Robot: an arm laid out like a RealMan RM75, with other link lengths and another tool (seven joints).
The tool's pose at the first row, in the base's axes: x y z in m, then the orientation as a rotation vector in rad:
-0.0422, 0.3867, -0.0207, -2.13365, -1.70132, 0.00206
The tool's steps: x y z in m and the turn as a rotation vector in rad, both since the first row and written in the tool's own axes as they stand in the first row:
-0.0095, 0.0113, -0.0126, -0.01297, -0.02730, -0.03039
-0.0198, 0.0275, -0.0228, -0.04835, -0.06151, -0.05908
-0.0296, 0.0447, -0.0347, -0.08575, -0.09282, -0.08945
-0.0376, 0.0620, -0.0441, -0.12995, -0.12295, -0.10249
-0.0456, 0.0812, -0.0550, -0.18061, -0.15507, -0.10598
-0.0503, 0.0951, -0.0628, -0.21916, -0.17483, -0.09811
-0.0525, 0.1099, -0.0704, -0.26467, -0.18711, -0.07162
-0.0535, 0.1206, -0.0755, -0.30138, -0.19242, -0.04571
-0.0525, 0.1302, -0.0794, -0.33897, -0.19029, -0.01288
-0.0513, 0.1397, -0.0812, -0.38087, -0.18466, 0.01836
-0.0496, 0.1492, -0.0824, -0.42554, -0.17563, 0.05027
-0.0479, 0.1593, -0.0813, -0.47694, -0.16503, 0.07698
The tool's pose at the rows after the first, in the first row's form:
-0.0309, 0.3719, -0.0151, -2.12617, -1.75368, 0.01155
-0.0159, 0.3564, -0.0134, -2.13764, -1.81647, 0.00987
0.0007, 0.3405, -0.0103, -2.14696, -1.88062, 0.00267
0.0172, 0.3272, -0.0092, -2.17592, -1.92854, -0.00691
0.0358, 0.3130, -0.0072, -2.21883, -1.96996, -0.01750
0.0495, 0.3038, -0.0056, -2.26011, -1.98712, -0.02791
0.0647, 0.2968, -0.0038, -2.32211, -1.98096, -0.04794
0.0757, 0.2924, -0.0028, -2.37503, -1.96706, -0.06837
0.0859, 0.2905, -0.0020, -2.43249, -1.93976, -0.09652
0.0955, 0.2894, -0.0030, 2.48894, 1.91138, 0.13387
0.1051, 0.2890, -0.0045, 2.49936, 1.84482, 0.17504
0.1147, 0.2892, -0.0082, 2.50006, 1.78026, 0.22465

